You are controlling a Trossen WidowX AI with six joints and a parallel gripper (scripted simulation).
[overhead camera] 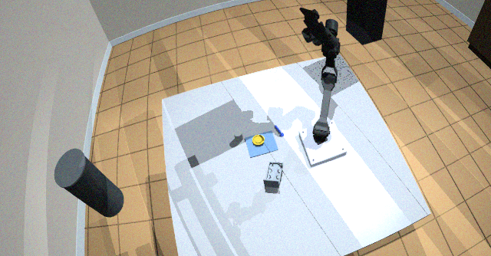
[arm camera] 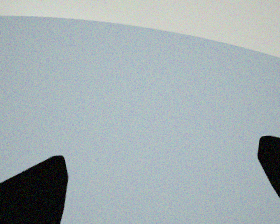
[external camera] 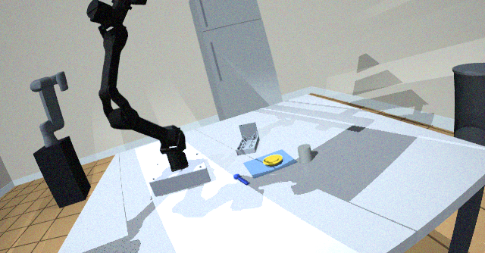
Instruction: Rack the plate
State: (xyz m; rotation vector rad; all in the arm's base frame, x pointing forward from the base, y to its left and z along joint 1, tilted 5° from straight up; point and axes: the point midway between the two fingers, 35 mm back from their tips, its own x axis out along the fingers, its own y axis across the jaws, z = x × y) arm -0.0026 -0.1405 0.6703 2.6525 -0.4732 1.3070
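Now: gripper tip 740 mm above the yellow plate, 240 mm short of it and 60 mm to the left of it. Also, from my gripper tip: grey dish rack 730 mm below, 250 mm ahead, 160 mm to the left; then blue spoon 750 mm below, 120 mm ahead, 70 mm to the right; then light blue mat 750 mm below, 240 mm ahead, 40 mm to the right.
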